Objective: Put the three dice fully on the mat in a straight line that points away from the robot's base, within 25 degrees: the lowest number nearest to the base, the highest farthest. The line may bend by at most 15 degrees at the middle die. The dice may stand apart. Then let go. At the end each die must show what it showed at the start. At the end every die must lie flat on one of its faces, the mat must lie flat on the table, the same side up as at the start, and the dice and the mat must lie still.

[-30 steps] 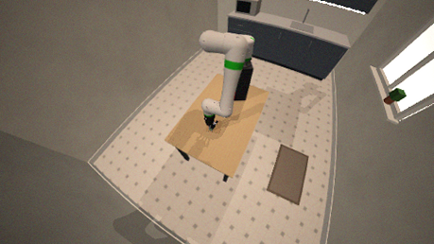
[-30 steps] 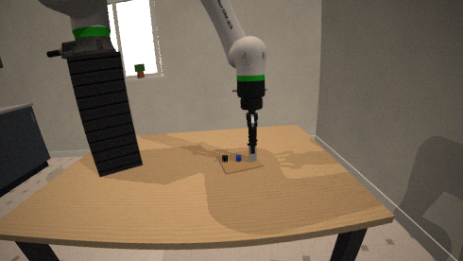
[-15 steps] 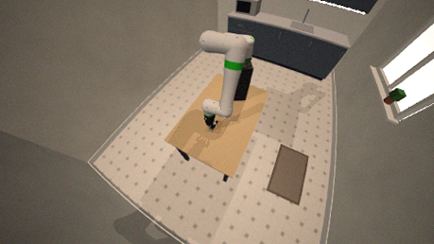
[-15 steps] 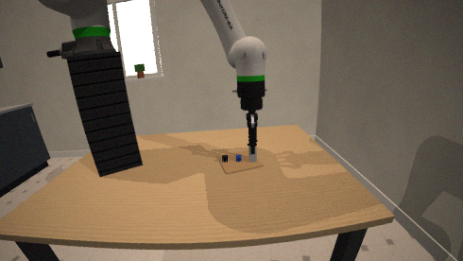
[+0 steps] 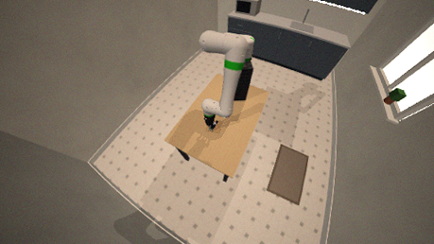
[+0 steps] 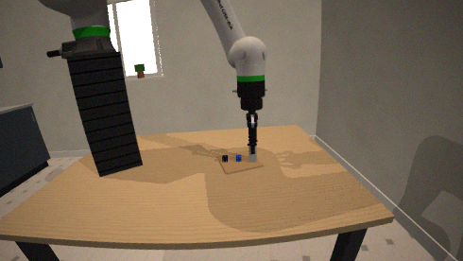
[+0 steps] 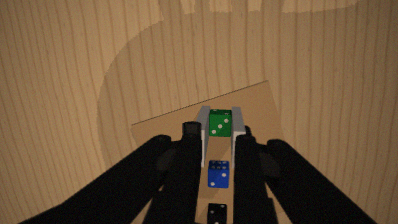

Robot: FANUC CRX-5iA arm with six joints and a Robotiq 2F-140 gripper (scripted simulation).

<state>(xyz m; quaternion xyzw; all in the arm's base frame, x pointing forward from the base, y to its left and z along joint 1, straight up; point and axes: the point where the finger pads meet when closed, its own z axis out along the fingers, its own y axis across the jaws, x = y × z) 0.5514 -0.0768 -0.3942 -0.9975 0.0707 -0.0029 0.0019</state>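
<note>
My hand is 20 mm above the green die. From my hand the other things lie so: blue die 50 mm behind, 10 mm to the left, 30 mm below; then black die 100 mm behind, 10 mm to the left, 30 mm below; then tan mat 50 mm behind, 10 mm to the left, 40 mm below.
</note>
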